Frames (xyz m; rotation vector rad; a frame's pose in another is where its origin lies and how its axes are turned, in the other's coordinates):
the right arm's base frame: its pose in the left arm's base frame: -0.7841 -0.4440 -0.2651 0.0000 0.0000 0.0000
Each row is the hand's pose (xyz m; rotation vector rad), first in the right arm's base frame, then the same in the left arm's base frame.
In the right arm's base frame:
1: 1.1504 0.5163 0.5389 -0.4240 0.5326 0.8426
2: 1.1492 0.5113 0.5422 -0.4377 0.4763 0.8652
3: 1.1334 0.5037 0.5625 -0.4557 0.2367 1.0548
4: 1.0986 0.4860 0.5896 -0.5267 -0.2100 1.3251
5: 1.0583 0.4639 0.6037 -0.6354 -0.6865 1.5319
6: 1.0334 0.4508 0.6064 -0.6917 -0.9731 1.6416
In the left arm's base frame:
1: 0.3663 0.0723 0.2738 -0.4240 0.5326 0.8426
2: 0.3651 0.0673 0.2771 -0.4377 0.4763 0.8652
3: 0.3493 0.0597 0.2974 -0.4557 0.2367 1.0548
4: 0.3145 0.0420 0.3245 -0.5267 -0.2100 1.3251
5: 0.2742 0.0199 0.3386 -0.6354 -0.6865 1.5319
6: 0.2493 0.0068 0.3413 -0.6917 -0.9731 1.6416

